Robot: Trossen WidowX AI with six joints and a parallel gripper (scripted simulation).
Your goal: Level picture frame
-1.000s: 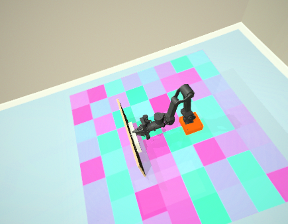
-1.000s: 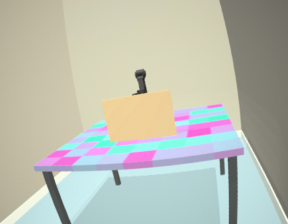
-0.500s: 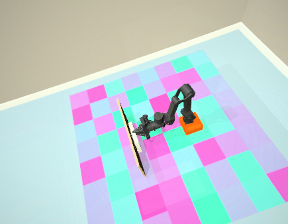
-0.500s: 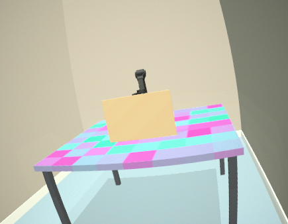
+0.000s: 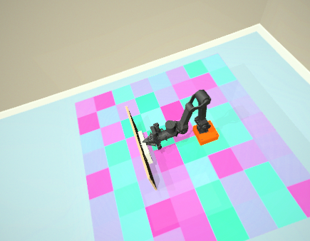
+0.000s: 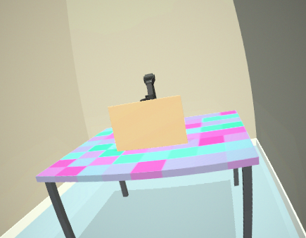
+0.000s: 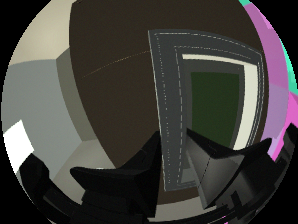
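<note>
Now: the picture frame 50 mm below my gripper tip and 10 mm to the left of it. Also, from my gripper tip: tan wall panel 60 mm below, 20 mm ahead.
</note>
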